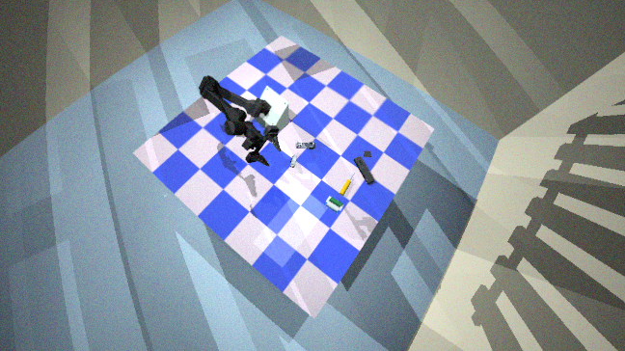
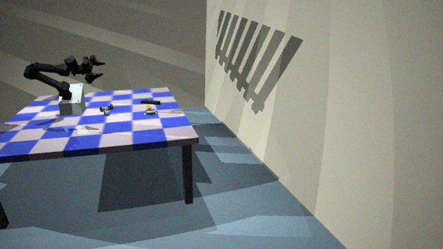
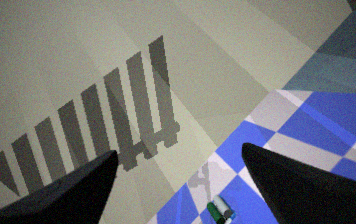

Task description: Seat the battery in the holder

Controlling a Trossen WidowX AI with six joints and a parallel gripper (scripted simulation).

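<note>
The white battery lies 6 cm behind my gripper tip, 16 cm to the left of it and 35 cm below it. Also, from my gripper tip: yellow pen-like tool (24 cm ahead, 29 cm to the left, 35 cm below); white block (27 cm ahead, 15 cm to the left, 35 cm below).
</note>
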